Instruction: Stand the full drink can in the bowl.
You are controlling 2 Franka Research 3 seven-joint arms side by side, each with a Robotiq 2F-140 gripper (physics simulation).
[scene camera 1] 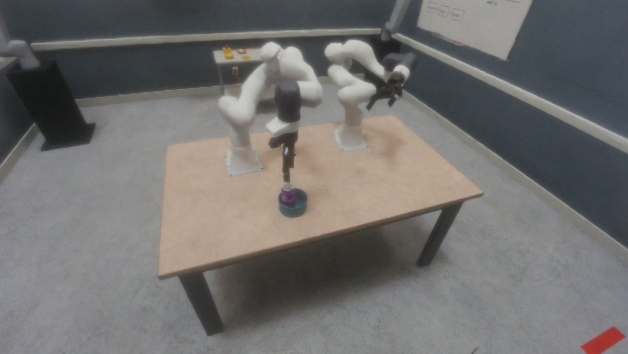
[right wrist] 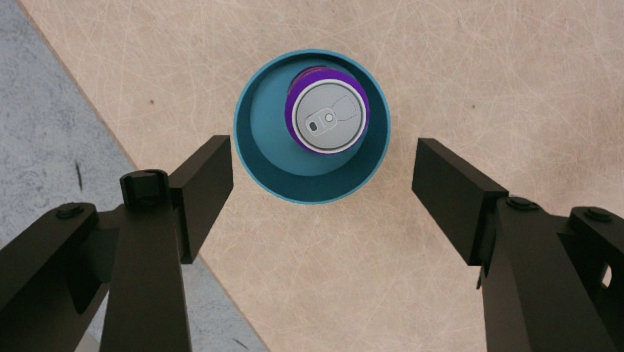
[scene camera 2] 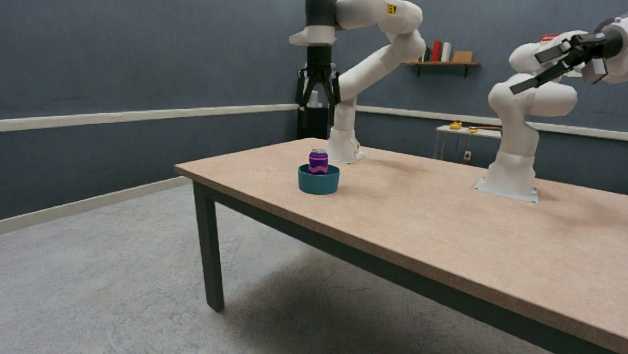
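Note:
A purple drink can (scene camera 1: pixel 288 195) (scene camera 2: pixel 318 162) (right wrist: pixel 328 116) with a silver top stands upright inside the teal bowl (scene camera 1: pixel 293 211) (scene camera 2: pixel 318 185) (right wrist: pixel 312 189), nearer the top right of the bowl's inside in the right wrist view. The bowl sits on the table. My right gripper (scene camera 1: pixel 286 180) (scene camera 2: pixel 316 116) (right wrist: pixel 323 162) is open and empty, pointing down above the can with a gap between them. My left gripper (scene camera 1: pixel 381 106) (scene camera 2: pixel 524 72) is open and empty, raised well away from the bowl at the right of both scene views.
The wooden table (scene camera 1: pixel 225 240) (scene camera 2: pixel 425 225) carries both arm bases; its near edge runs in front of the bowl. Behind the arms stands a small side table (scene camera 1: pixel 222 59) (scene camera 2: pixel 442 129) with yellow items. A wall shelf (scene camera 2: pixel 445 63) holds books and a box.

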